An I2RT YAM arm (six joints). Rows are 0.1 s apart.
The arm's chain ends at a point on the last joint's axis. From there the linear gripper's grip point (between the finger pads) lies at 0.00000 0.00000 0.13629 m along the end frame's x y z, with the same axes.
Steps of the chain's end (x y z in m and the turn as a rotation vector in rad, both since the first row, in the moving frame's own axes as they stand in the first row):
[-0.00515 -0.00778 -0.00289 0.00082 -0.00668 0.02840]
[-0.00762 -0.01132 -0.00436 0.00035 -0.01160 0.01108]
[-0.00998 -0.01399 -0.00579 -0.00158 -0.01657 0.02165]
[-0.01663 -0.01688 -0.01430 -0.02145 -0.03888 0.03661]
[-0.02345 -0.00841 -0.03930 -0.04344 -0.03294 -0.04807]
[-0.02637 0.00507 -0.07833 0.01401 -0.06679 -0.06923]
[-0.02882 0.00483 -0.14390 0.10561 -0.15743 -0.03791]
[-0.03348 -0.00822 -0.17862 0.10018 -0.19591 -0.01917]
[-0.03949 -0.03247 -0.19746 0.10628 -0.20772 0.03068]
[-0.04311 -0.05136 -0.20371 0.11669 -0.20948 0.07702]
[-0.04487 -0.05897 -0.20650 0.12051 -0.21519 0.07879]
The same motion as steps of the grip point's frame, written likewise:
[-0.00606 -0.00790 -0.00289 0.00082 -0.00668 0.02840]
[-0.00920 -0.01138 -0.00437 0.00035 -0.01160 0.01108]
[-0.01224 -0.01380 -0.00581 -0.00158 -0.01657 0.02165]
[-0.02198 -0.01406 -0.01443 -0.02145 -0.03888 0.03661]
[-0.02779 -0.00239 -0.03950 -0.04344 -0.03294 -0.04807]
[-0.03552 0.00348 -0.07865 0.01401 -0.06679 -0.06923]
[-0.05041 -0.00907 -0.14634 0.10561 -0.15743 -0.03791]
[-0.06009 -0.02151 -0.18191 0.10018 -0.19591 -0.01917]
[-0.06732 -0.04725 -0.20115 0.10628 -0.20772 0.03068]
[-0.07075 -0.06819 -0.20761 0.11669 -0.20948 0.07702]
[-0.07323 -0.07636 -0.21062 0.12051 -0.21519 0.07879]

